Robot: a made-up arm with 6 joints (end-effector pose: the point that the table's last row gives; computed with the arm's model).
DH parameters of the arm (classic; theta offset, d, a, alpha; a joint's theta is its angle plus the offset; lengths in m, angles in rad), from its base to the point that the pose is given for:
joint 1: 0 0.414 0 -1.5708
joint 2: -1.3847 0 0.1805 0
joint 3: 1.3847 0 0.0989 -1.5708
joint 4: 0 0.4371 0 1.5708
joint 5: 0 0 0.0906 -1.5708
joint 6: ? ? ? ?
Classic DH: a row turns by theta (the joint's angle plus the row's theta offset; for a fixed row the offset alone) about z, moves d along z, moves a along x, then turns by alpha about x.
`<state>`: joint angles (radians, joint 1 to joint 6).
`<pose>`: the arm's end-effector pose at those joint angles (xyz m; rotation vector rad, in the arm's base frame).
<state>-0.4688 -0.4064 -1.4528 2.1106 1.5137 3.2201</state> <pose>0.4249 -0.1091 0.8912 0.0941 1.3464 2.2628</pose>
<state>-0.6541 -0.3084 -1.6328 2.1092 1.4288 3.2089</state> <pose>0.3941 -0.1921 0.9306 0.1945 1.2362 2.0296</pose>
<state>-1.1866 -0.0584 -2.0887 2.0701 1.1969 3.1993</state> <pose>0.2190 -0.3669 1.0131 0.4398 0.9512 1.3556</pose>
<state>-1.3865 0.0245 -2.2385 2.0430 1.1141 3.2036</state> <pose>0.1323 -0.3992 1.0344 0.5170 0.8476 1.1021</pose>
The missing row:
joint 6: 0 0.1157 0 0
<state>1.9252 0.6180 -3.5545 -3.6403 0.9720 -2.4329</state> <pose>-0.0590 0.0981 1.1324 0.8007 0.2019 -0.9042</pose>
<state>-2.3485 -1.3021 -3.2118 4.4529 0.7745 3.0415</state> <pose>0.5180 0.5483 0.5073 -0.3974 2.0190 1.9350</pose>
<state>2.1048 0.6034 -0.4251 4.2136 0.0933 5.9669</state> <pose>-0.1052 0.0408 -0.0215 -1.9271 2.3918 -0.2211</pose>
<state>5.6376 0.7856 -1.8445 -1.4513 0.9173 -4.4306</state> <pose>0.5375 -0.4506 0.3144 1.4556 -1.4807 0.8949</pose>
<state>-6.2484 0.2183 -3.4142 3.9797 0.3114 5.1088</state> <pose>-0.0263 0.0369 1.1506 0.2771 -0.2159 -0.2921</pose>
